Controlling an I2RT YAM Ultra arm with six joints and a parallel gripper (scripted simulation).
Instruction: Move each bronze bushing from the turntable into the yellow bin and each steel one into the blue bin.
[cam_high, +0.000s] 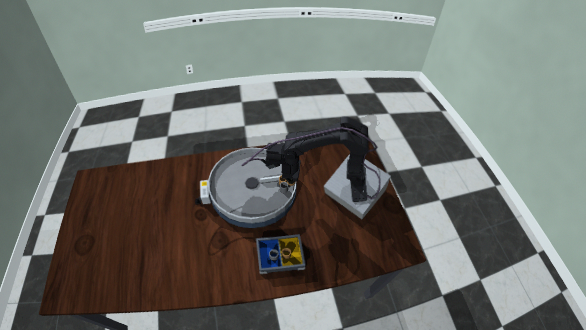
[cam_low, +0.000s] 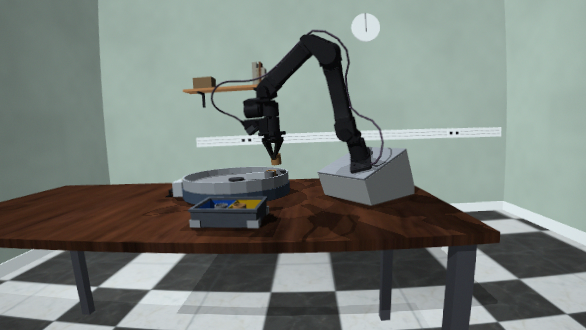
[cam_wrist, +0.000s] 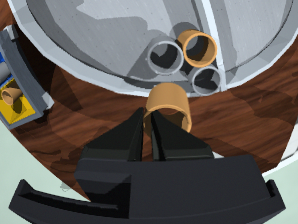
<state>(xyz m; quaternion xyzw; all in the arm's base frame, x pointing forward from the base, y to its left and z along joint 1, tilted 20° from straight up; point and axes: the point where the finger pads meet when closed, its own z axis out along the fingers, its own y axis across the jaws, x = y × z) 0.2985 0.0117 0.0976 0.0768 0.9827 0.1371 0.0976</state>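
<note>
The yellow bin is 1 cm behind my hand, 29 cm to the left of it and 14 cm below it. Also, from my hand: grey turntable: 18 cm ahead, 5 cm to the right, 10 cm below; bin tray: 3 cm ahead, 30 cm to the left, 13 cm below; blue bin: 7 cm ahead, 30 cm to the left, 14 cm below.
</note>
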